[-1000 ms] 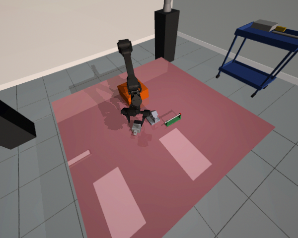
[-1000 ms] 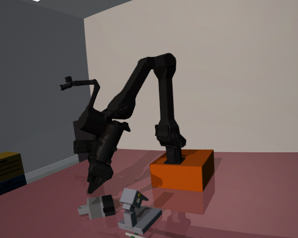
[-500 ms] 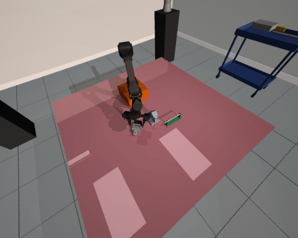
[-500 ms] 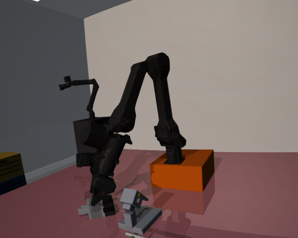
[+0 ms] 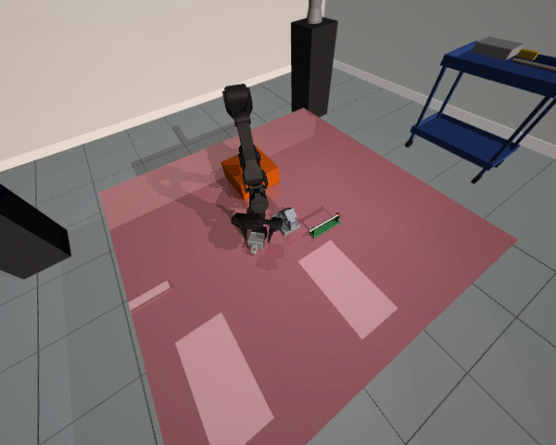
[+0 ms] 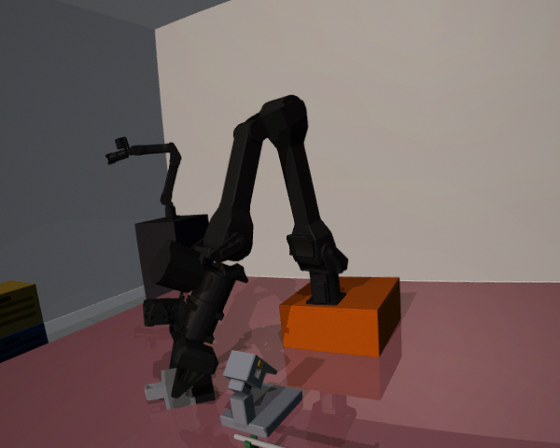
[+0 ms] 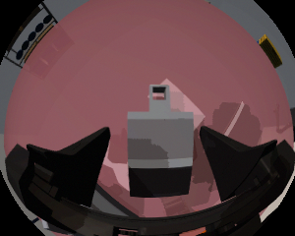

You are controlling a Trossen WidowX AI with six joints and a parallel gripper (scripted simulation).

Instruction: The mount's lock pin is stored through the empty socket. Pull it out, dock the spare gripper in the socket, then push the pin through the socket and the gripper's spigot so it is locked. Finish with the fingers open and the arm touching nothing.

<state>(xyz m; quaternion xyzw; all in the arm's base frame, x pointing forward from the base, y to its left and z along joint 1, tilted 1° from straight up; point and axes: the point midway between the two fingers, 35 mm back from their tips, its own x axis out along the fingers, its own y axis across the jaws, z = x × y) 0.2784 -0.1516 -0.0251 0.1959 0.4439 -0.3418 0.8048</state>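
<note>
The spare gripper lies 1 cm below my gripper tip and 1 cm behind it. Also, from my gripper tip: grey mount (16 cm to the left, 2 cm above); green tray (27 cm to the left, 10 cm ahead, 1 cm below).
</note>
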